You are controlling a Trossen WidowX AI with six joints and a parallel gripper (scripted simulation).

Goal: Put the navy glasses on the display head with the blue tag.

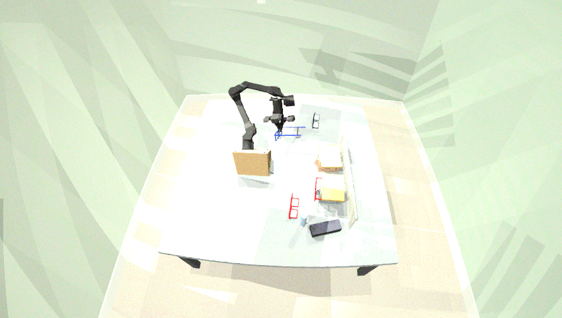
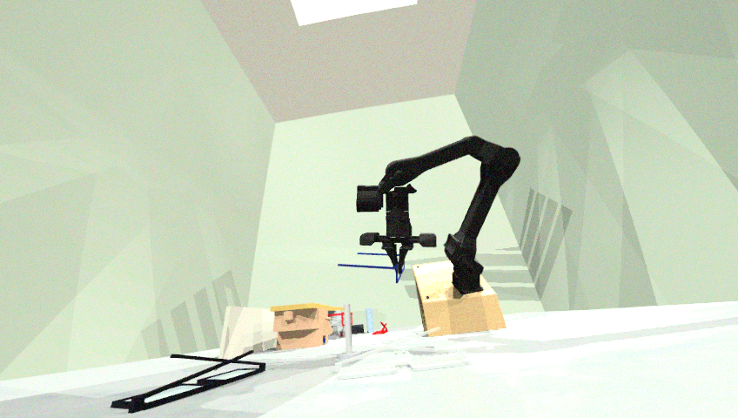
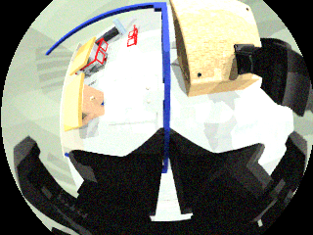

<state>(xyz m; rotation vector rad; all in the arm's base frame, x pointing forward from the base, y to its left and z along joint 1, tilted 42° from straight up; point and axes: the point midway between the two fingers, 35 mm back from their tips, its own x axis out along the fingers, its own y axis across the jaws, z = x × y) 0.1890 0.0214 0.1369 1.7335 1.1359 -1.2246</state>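
Right now the display head is 260 mm ahead of my gripper tip, 150 mm to the right of it and 100 mm below it. Round my gripper tip: pale blue block: 530 mm to the right, 100 mm below, 100 mm ahead; tall panel: 390 mm ahead, 270 mm to the right, 100 mm below; grey post: 130 mm below, 120 mm to the left, 120 mm ahead.
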